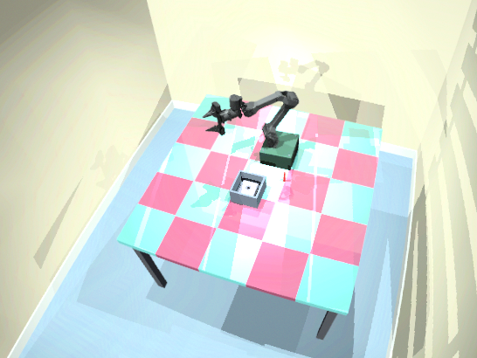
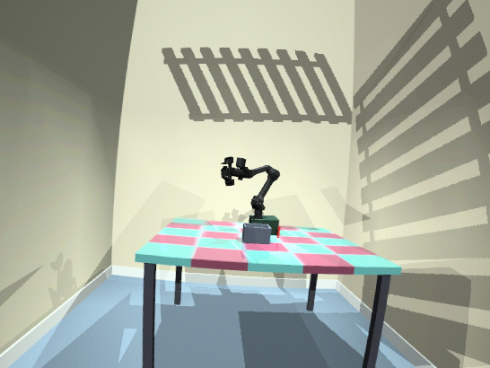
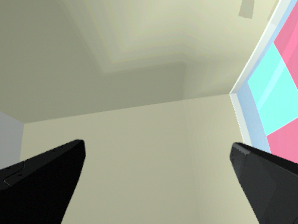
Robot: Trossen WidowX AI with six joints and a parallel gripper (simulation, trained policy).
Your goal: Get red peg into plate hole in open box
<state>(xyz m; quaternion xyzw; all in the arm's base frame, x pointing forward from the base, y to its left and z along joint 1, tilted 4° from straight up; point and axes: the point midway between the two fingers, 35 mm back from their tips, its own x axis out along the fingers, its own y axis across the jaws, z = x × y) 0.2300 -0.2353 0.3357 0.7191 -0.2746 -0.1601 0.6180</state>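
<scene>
Right now my gripper tip is 410 mm to the right of the red peg, 380 mm above it and 110 mm past it. The rest, counted from my gripper tip: grey box 400 mm below, 250 mm to the left, 50 mm ahead.
</scene>
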